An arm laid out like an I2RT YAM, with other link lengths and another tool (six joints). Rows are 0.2 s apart.
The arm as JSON. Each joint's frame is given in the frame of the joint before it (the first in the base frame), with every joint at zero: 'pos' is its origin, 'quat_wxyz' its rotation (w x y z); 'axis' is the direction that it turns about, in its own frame. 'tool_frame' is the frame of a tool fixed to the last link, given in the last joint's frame.
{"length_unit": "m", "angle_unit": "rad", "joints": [
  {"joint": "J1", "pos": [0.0, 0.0, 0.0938], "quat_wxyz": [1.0, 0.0, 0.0, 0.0], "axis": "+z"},
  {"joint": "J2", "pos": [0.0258, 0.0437, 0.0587], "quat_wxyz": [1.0, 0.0, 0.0, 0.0], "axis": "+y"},
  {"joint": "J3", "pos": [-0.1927, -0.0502, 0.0], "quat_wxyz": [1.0, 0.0, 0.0, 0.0], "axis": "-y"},
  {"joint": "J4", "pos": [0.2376, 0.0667, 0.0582], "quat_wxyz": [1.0, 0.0, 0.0, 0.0], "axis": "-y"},
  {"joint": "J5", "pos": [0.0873, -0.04, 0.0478], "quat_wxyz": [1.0, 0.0, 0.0, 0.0], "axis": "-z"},
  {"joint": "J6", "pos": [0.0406, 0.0, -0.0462], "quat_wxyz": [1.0, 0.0, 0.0, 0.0], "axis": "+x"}
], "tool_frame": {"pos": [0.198, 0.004, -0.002], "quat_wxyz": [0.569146, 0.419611, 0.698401, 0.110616]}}
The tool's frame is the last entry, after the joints.
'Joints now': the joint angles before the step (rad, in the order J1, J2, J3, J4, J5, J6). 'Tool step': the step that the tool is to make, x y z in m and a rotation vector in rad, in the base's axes. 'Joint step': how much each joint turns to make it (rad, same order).
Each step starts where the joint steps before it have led.
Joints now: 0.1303 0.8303 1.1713 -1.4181 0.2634 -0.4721
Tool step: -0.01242 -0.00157 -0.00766 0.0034 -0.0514 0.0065
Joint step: 0.0000 -0.1682 -0.1296 0.0148 -0.0004 -0.0075
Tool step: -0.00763 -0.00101 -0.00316 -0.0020 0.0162 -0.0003
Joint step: 0.0000 -0.0157 -0.0062 -0.0259 0.0001 0.0003
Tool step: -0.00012 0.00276 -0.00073 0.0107 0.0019 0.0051
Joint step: -0.0001 0.0004 0.0000 -0.0004 -0.0120 0.0010
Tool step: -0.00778 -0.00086 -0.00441 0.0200 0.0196 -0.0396
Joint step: 0.0001 -0.0001 0.0000 -0.0286 0.0001 0.0470
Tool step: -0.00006 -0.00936 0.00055 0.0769 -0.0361 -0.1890
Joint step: -0.0316 0.0001 -0.0004 -0.0004 0.0123 0.1786
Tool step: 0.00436 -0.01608 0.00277 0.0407 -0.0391 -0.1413
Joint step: -0.0740 -0.0008 -0.0027 0.0225 -0.0004 0.0801
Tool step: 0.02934 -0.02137 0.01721 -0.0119 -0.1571 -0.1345
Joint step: -0.0196 -0.0389 -0.0571 0.1480 0.0754 0.0919
